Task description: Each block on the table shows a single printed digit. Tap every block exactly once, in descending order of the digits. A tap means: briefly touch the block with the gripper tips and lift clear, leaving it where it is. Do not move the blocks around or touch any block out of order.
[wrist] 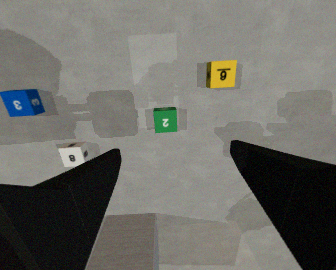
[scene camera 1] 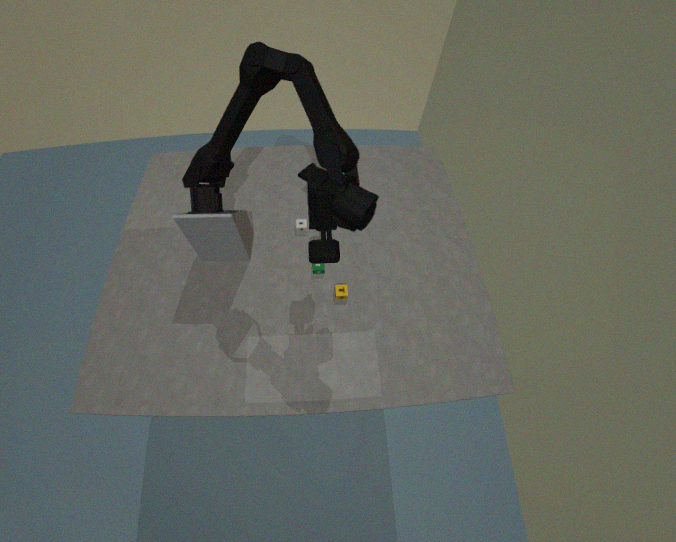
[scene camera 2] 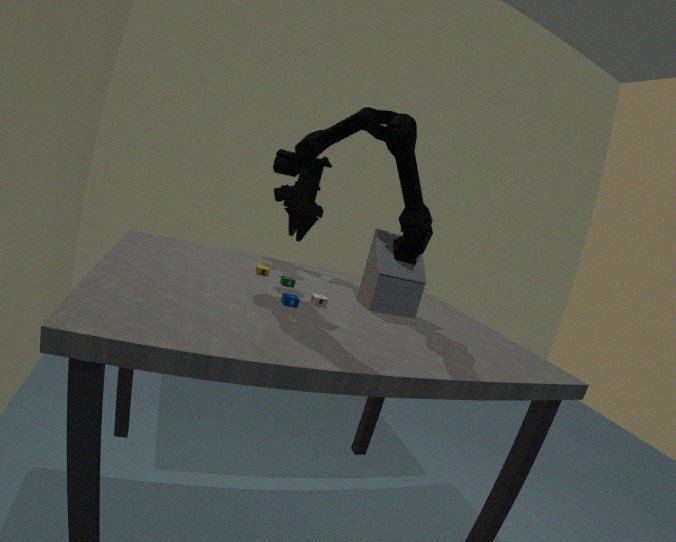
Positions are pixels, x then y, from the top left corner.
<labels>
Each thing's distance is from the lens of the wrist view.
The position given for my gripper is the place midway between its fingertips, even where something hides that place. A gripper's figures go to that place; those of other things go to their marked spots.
my gripper point(wrist: 175, 150): 0.11 m
yellow block point(wrist: 220, 74): 0.22 m
</labels>
